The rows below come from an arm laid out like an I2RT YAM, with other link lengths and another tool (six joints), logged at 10 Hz.
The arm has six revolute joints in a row. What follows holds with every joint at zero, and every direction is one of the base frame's. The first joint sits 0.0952 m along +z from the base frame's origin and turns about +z. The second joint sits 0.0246 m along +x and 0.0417 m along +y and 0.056 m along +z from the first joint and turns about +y. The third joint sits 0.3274 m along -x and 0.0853 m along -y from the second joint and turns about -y. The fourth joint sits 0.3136 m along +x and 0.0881 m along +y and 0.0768 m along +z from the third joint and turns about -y. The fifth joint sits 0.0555 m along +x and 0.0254 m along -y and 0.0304 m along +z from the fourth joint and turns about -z. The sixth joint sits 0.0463 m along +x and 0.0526 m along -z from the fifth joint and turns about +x. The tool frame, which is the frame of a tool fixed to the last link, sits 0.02 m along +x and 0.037 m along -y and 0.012 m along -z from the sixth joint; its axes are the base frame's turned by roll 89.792, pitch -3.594 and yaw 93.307 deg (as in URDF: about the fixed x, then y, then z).
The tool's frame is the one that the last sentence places.
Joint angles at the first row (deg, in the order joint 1, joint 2, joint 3, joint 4, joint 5, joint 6):
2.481, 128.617, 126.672, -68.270, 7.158, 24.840
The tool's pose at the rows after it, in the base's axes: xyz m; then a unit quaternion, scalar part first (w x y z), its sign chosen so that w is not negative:
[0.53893 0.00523 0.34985 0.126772 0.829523 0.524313 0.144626]
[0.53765 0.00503 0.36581 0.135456 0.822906 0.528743 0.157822]
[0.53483 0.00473 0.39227 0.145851 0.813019 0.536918 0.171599]
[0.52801 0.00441 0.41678 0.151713 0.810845 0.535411 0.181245]
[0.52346 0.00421 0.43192 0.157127 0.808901 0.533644 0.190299]
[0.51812 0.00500 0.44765 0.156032 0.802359 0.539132 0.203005]
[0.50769 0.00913 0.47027 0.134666 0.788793 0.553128 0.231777]
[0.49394 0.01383 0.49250 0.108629 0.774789 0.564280 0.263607]
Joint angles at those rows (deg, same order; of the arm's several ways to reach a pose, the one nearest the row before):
2.481, 128.290, 126.805, -68.249, 7.224, 23.616
2.502, 127.699, 128.726, -68.838, 7.180, 22.720
2.546, 127.635, 133.451, -71.485, 7.136, 21.256
2.547, 127.634, 138.103, -74.805, 7.136, 21.212
2.547, 127.591, 140.970, -76.469, 7.136, 21.213
2.569, 127.567, 144.133, -78.389, 6.087, 20.470
2.612, 127.523, 149.139, -81.821, 1.869, 19.267
2.612, 127.350, 154.146, -85.405, -2.962, 18.546

